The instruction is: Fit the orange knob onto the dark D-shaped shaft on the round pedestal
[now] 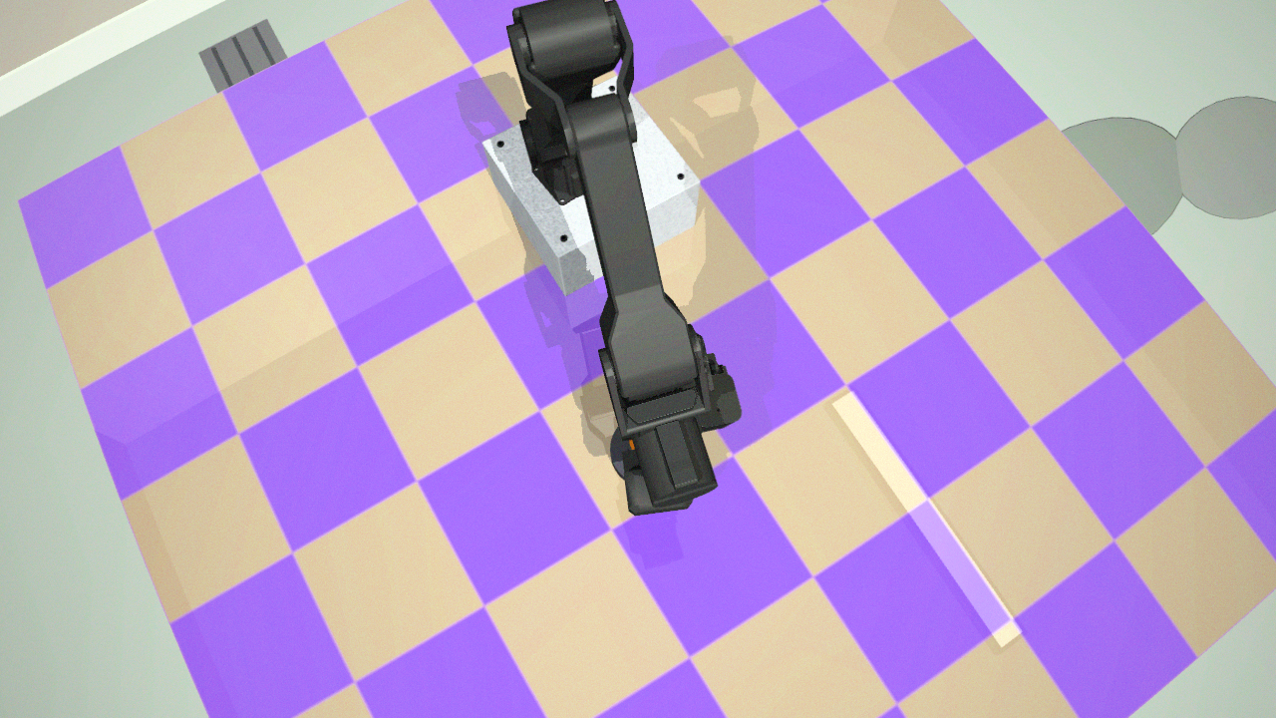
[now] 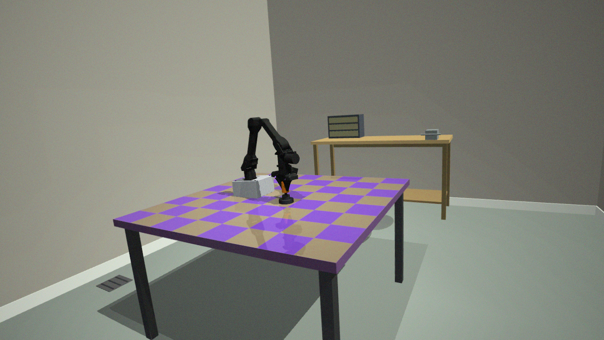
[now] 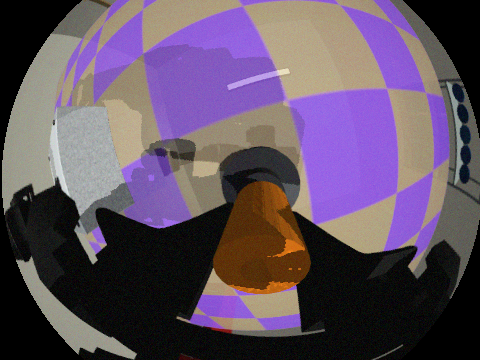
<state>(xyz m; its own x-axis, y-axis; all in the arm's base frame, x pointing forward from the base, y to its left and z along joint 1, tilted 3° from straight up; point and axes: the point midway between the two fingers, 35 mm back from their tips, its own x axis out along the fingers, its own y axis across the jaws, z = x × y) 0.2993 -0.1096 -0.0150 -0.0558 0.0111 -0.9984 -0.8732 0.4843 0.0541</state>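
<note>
The orange knob lies 20 mm above my gripper tip. Round my gripper tip: D-shaped shaft (40 mm below).
</note>
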